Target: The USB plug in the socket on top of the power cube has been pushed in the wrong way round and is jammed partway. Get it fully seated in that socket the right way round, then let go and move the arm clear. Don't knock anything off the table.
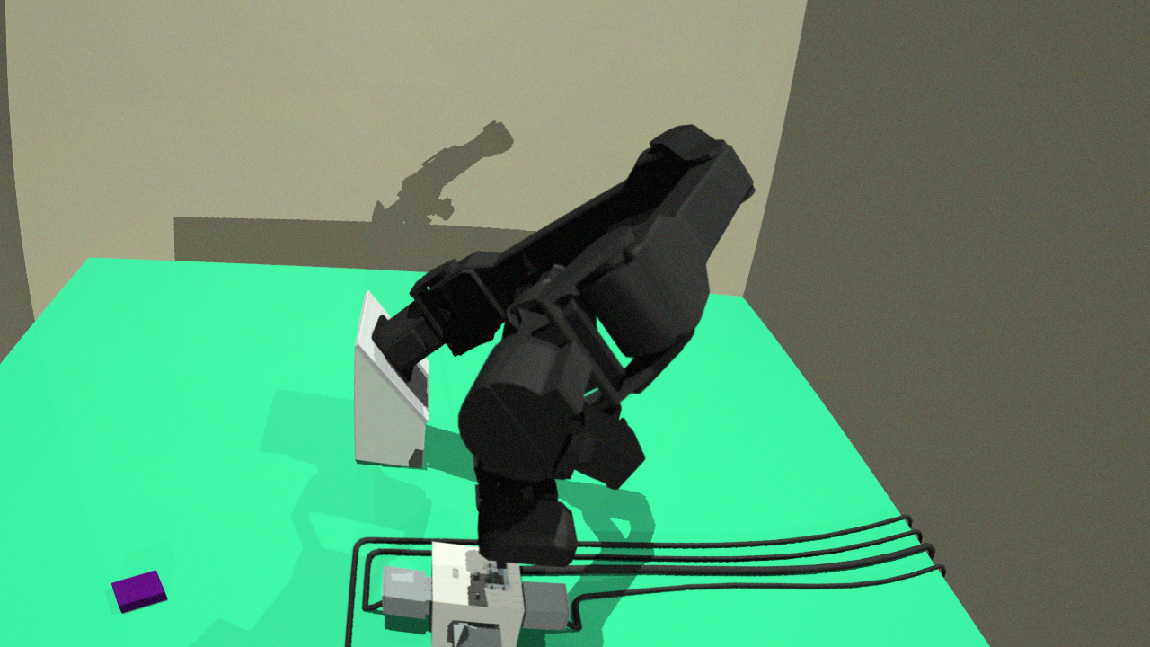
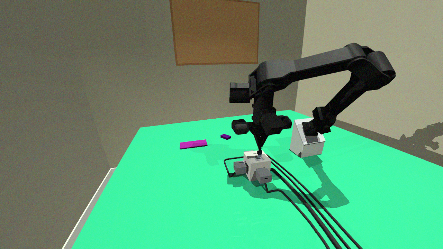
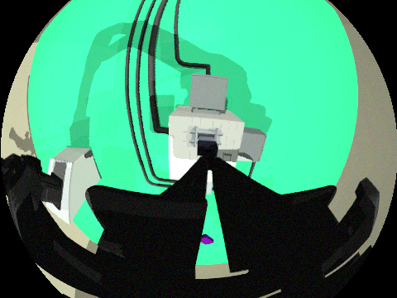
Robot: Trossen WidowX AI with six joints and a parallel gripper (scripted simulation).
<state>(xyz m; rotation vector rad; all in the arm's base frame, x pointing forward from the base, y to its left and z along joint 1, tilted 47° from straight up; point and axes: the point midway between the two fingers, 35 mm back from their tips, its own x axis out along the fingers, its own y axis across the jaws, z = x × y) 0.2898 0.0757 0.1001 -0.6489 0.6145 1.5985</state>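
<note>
My gripper tip is now 50 mm above the USB socket. Round my gripper tip: flat magenta slab: 300 mm to the right, 250 mm ahead, 120 mm below; dark USB plug: 20 mm below; purple block: 350 mm to the right, 120 mm below, 60 mm ahead.
</note>
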